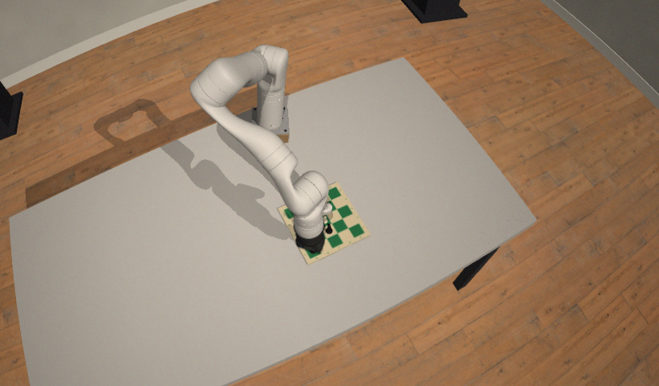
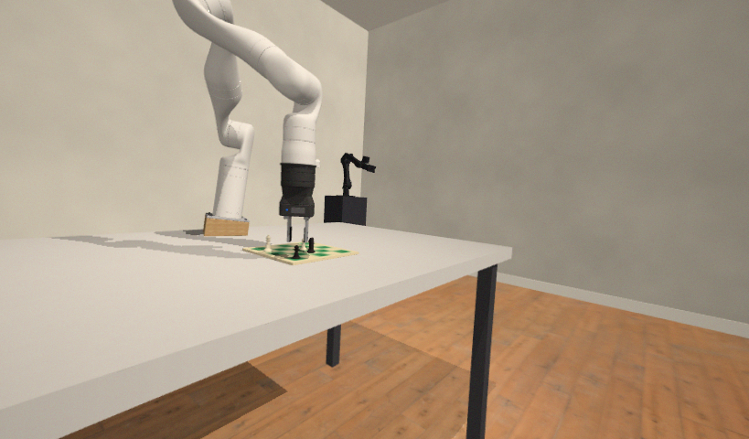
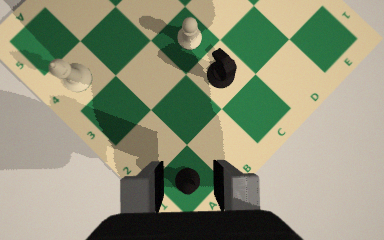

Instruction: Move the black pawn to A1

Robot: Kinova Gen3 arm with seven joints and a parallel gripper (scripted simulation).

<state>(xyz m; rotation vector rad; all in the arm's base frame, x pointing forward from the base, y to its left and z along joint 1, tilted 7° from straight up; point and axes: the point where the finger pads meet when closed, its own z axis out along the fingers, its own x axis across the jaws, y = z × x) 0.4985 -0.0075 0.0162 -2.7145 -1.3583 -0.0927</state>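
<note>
Now: the black pawn 40 mm below my hand. From my hand the other things lie so: black knight (40 mm behind, 70 mm to the left, 40 mm below); white piece (110 mm behind, 20 mm to the right, 40 mm below); white pawn (80 mm behind, 60 mm to the left, 40 mm below).
</note>
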